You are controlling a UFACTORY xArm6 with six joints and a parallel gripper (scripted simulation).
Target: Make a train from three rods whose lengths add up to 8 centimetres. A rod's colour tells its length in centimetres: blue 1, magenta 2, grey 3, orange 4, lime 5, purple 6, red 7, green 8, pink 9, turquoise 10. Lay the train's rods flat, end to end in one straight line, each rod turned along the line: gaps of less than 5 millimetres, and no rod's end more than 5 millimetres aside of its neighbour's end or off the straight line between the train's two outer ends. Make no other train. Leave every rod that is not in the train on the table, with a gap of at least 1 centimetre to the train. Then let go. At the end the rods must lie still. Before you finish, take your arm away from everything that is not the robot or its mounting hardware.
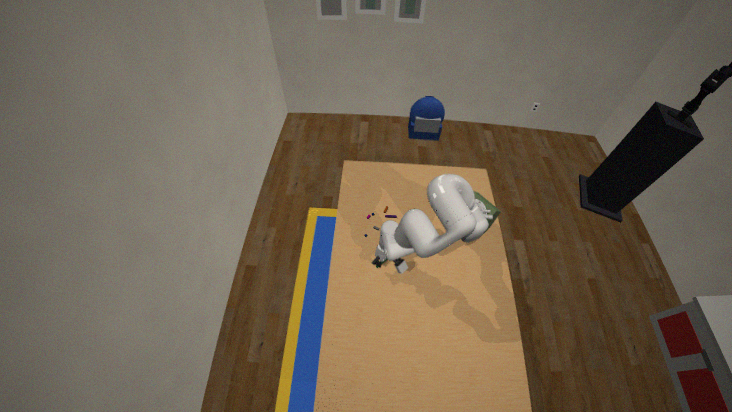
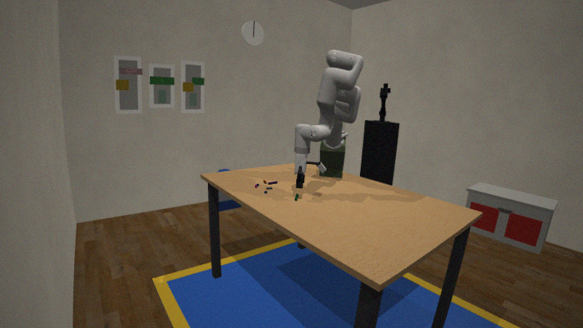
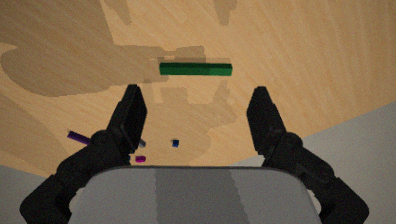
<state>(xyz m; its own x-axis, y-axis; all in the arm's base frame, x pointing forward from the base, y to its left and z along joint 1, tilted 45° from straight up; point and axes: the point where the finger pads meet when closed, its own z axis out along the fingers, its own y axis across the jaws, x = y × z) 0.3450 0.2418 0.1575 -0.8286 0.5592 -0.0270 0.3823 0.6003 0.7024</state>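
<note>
The magenta rod is 220 mm to the right of my hand, 180 mm ahead of it and 70 mm below it. From my hand the other things lie so: green rod 70 mm below, 10 mm to the right, 10 mm ahead; grey rod 170 mm to the right, 110 mm ahead, 70 mm below; purple rod 270 mm to the right, 70 mm below, 70 mm ahead.
</note>
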